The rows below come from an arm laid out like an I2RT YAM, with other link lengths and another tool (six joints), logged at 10 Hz.
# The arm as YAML. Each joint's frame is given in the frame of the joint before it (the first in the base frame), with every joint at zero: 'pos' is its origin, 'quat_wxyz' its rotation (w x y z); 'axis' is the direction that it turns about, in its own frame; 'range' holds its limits. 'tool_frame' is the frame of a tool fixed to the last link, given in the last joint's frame.
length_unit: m
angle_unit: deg
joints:
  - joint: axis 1
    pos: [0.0, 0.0, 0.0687]
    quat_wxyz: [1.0, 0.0, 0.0, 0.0]
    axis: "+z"
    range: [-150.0, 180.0]
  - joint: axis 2
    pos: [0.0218, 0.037, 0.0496]
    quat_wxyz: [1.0, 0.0, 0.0, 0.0]
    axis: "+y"
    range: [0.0, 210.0]
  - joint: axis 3
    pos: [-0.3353, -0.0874, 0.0]
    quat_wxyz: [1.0, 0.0, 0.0, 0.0]
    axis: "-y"
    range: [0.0, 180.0]
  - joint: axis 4
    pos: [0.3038, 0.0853, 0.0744]
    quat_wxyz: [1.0, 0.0, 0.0, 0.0]
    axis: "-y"
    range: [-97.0, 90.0]
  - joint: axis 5
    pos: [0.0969, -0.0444, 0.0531]
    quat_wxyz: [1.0, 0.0, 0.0, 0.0]
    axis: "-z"
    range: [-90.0, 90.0]
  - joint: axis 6
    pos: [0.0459, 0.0, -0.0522]
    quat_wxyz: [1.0, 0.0, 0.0, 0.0]
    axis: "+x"
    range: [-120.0, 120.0]
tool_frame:
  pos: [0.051, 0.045, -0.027]
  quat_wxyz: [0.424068, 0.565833, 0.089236, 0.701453]
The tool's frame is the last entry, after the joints.
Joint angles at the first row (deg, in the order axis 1, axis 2, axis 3, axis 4, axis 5, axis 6):
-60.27 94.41 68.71 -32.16 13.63 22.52
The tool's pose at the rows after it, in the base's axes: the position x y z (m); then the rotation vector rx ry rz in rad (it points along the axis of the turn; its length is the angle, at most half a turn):
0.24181, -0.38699, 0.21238, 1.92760, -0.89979, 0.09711
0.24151, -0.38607, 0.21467, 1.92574, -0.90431, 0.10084
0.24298, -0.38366, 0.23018, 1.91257, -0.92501, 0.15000
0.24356, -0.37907, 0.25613, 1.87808, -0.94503, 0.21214
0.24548, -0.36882, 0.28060, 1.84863, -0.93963, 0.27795
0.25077, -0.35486, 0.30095, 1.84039, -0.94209, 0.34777
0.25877, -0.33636, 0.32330, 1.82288, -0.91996, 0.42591
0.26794, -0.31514, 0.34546, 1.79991, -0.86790, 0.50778
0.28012, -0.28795, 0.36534, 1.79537, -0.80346, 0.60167
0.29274, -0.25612, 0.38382, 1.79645, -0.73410, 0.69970
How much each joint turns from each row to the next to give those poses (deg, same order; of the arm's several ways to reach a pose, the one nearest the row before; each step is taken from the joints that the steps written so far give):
0.00 -0.02 0.02 -0.02 0.02 0.00
0.00 -0.33 0.00 -0.18 -0.09 0.20
0.00 -1.62 0.33 0.02 -1.29 0.72
0.15 -2.71 0.72 -0.24 -0.81 0.77
0.72 -3.06 0.20 0.00 -0.65 0.02
1.21 -2.66 0.08 -0.37 -1.36 0.92
2.09 -3.06 0.00 0.07 -0.56 0.32
2.71 -3.06 0.02 0.52 -0.03 -0.80
3.59 -2.89 0.00 0.28 -0.59 -0.73
4.37 -2.82 0.00 0.11 -0.41 -0.43

